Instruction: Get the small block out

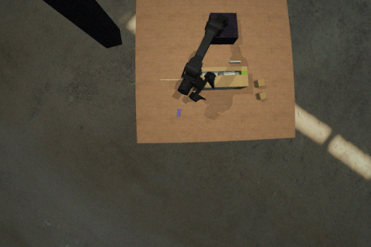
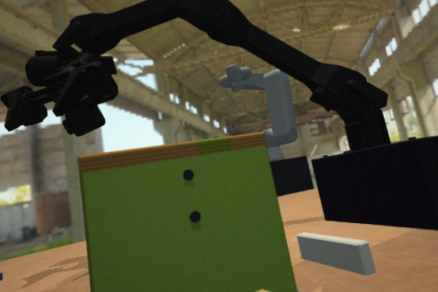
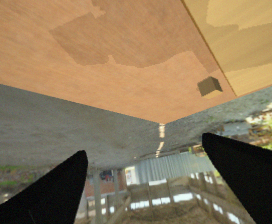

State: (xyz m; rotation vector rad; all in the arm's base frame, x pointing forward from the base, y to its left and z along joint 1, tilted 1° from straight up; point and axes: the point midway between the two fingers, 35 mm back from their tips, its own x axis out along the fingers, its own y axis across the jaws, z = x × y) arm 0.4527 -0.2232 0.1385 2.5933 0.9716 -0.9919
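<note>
The tan box is 170 mm below my gripper tip, 140 mm behind it and 130 mm to the left of it. The rest, counted from my gripper tip: thin stick 220 mm to the right, 220 mm below, 190 mm behind.
</note>
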